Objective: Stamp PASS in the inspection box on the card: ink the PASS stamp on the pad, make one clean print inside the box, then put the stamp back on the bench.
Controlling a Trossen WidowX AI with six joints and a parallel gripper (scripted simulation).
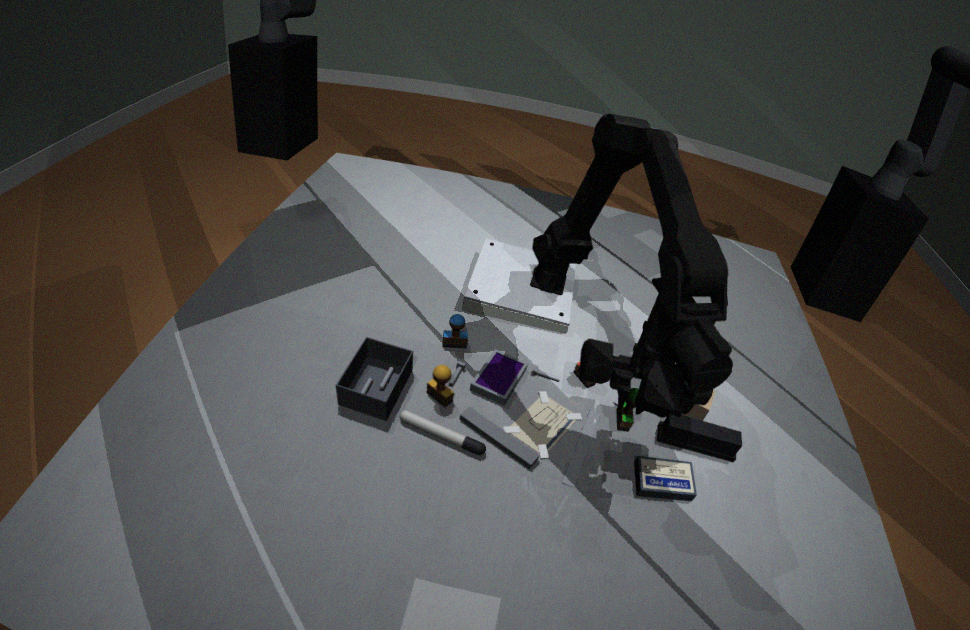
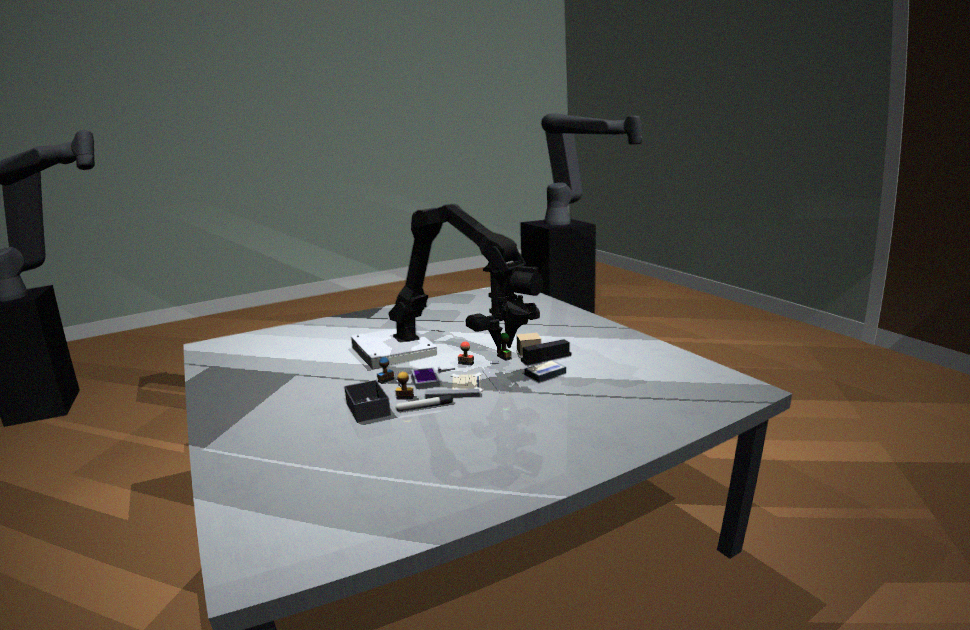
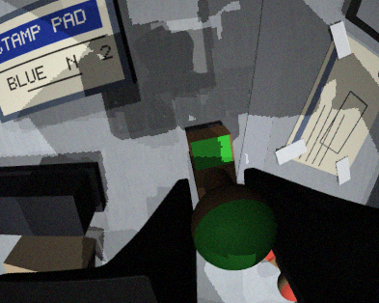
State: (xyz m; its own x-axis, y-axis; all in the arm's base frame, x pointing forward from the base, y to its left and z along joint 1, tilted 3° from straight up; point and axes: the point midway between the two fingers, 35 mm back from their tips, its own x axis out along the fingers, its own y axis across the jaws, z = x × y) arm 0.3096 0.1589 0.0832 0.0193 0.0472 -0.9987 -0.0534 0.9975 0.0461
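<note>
Now: gripper tip 60 mm past the purple ink pad, 200 mm to the left of it and 60 mm above it. The rest, counted from my gripper tip: cream card 10 mm ahead, 110 mm to the right, 70 mm below; green-topped stamp right at my gripper tip; labelled tin 60 mm ahead, 80 mm to the left, 50 mm below.
</note>
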